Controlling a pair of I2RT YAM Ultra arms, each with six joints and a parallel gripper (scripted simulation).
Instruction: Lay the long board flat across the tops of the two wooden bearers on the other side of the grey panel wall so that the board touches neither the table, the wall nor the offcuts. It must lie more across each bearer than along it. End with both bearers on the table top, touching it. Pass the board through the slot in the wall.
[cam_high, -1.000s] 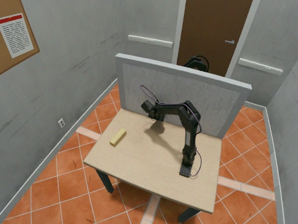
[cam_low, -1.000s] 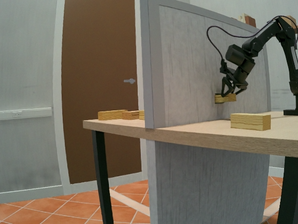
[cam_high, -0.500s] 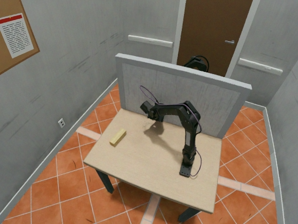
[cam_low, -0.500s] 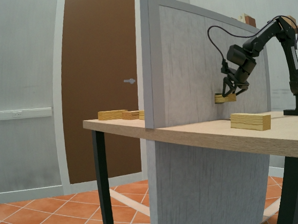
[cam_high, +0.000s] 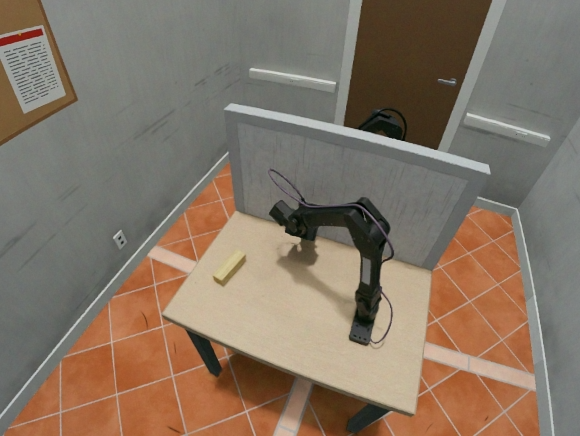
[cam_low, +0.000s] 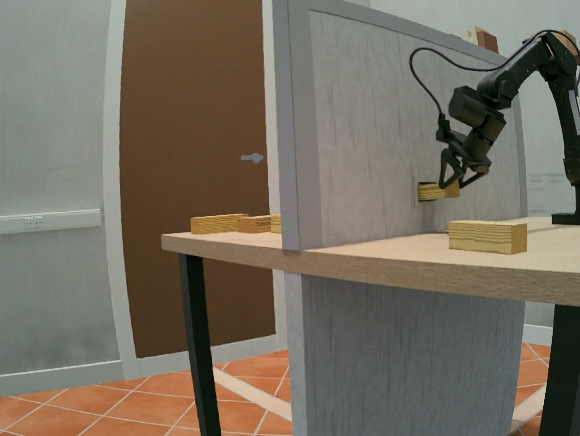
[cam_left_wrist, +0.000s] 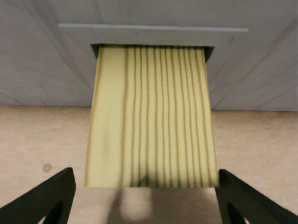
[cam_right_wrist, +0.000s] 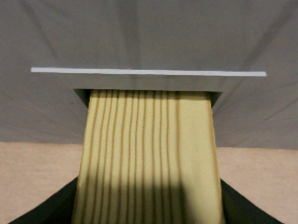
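My right gripper is now 10 mm to the right of the long board. Also, from my right hand: wooden offcut 200 mm ahead, 410 mm to the left, 60 mm below.
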